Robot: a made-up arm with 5 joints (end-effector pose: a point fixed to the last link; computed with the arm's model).
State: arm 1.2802 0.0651 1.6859 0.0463 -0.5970
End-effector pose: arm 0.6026 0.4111 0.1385 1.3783 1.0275 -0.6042
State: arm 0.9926 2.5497 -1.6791 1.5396 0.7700
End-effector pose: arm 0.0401 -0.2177 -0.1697 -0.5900 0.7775 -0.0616
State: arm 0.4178 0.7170 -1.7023 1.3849 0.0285
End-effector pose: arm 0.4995 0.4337 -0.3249 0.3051 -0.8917 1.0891
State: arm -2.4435 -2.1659 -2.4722 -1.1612 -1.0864
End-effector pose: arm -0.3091 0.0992 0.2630 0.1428 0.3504 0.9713
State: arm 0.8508 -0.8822 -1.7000 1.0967 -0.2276
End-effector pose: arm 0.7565 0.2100 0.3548 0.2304 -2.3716 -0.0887
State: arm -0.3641 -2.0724 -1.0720 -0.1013 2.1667
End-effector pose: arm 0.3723 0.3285 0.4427 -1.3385 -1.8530 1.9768
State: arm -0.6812 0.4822 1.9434 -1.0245 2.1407
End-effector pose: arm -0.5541 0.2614 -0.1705 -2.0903 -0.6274 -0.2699
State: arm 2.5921 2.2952 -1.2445 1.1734 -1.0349
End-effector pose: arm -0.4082 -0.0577 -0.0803 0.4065 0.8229 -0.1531
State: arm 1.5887 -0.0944 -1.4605 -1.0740 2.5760
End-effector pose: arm 0.5842 -0.3777 0.1909 0.1025 1.4949 0.8958
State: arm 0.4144 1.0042 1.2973 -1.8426 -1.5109
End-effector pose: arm 0.1684 0.4434 -0.2201 -0.0077 -2.9696 -0.8359
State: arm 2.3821 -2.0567 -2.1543 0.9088 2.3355
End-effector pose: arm -0.2542 -0.0742 0.3403 -1.1683 1.9280 -0.7955
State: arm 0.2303 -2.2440 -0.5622 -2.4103 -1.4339
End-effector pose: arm 0.1293 0.1768 0.4969 0.1799 0.3869 0.7766
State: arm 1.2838 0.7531 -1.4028 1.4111 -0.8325
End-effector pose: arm 0.5806 -0.2076 -0.3974 -0.3030 -0.7710 0.8343
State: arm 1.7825 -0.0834 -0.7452 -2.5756 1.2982
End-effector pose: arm 0.4755 -0.4295 -0.0804 2.2801 -0.3304 0.7994
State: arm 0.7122 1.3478 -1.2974 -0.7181 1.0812
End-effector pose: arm 0.5687 -0.0849 -0.3636 -1.4346 -1.7454 -0.5112
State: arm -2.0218 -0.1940 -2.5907 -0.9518 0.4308
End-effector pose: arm -0.7090 0.0145 0.3943 1.7217 -0.8708 -0.4371
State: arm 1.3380 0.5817 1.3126 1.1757 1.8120
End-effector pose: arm 0.5463 0.2013 -0.4080 -0.3278 -1.0596 1.8492
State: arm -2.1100 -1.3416 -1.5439 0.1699 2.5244
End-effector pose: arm -0.4609 0.2211 0.4518 0.2319 1.8840 -1.2088
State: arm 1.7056 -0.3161 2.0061 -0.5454 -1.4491
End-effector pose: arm 0.5072 0.0417 0.2512 1.7955 0.1323 0.6578
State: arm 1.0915 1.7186 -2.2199 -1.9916 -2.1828
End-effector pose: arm 0.2925 0.0099 -0.2946 2.6207 -1.4822 0.5165
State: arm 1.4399 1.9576 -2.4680 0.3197 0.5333
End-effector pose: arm 0.2985 -0.2468 -0.4726 -0.8249 -0.5279 0.6014
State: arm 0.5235 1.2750 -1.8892 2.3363 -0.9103
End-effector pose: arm 0.4742 0.1496 -0.4081 0.9024 -0.1370 2.2607
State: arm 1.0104 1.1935 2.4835 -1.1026 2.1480
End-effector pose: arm 0.3064 0.4706 -0.1945 2.3151 -1.9493 0.4041
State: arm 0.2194 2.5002 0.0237 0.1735 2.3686
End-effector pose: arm 0.2078 -0.2809 0.1412 -1.3013 -2.3866 -1.1379
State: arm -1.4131 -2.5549 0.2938 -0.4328 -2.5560
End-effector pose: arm -0.3059 0.1432 0.4450 -1.9177 1.1981 -1.0036
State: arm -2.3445 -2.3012 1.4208 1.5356 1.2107
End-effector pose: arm -0.0713 -0.0931 0.5123 1.9139 -1.4861 -0.1731
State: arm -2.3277 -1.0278 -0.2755 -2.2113 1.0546
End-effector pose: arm -0.6734 -0.3234 0.0956 0.1308 -1.2038 0.8292
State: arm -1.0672 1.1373 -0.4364 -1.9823 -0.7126
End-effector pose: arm -0.1351 0.1543 -0.3272 -2.7770 -1.0991 -0.1425
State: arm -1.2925 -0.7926 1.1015 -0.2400 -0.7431
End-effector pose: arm -0.6592 -0.0660 0.2347 0.2787 1.3927 2.3161
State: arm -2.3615 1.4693 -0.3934 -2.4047 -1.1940
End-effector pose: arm -0.1429 -0.0704 -0.3359 -1.9099 -1.8594 -0.9310
